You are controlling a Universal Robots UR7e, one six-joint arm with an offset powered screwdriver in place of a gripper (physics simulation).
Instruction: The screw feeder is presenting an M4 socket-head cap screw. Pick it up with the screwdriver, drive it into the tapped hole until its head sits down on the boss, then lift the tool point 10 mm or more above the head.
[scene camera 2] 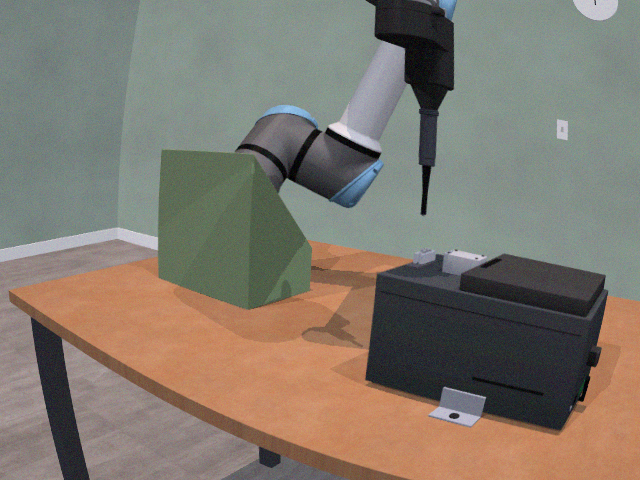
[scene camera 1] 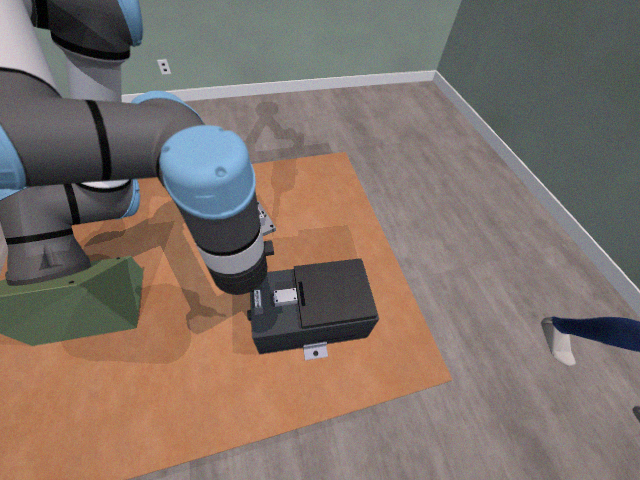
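The dark screw feeder (scene camera 1: 279, 338) (scene camera 2: 465, 335) stands on the table. Its small slotted light block (scene camera 1: 257, 299) (scene camera 2: 424, 256) is at one end of its top; no screw can be made out there at this size. The black screwdriver, my gripper (scene camera 2: 423, 213), points straight down with its bit tip in the air above the feeder's top, apart from it. No screw shows on the tip, and it looks empty. In scene camera 1 the wrist hides the screwdriver. The grey housing (scene camera 1: 267, 226) shows partly behind the wrist in scene camera 1; its bosses and tapped hole are mostly hidden.
The feeder carries a white block (scene camera 1: 285, 296) (scene camera 2: 463, 261) and a raised black cover (scene camera 1: 336, 291) (scene camera 2: 537, 281). A metal bracket (scene camera 1: 315, 352) (scene camera 2: 465, 403) is at its side. The green wedge-shaped pedestal (scene camera 1: 87, 310) (scene camera 2: 206, 222) stands under the arm on the orange-brown table (scene camera 1: 206, 413) (scene camera 2: 232, 377).
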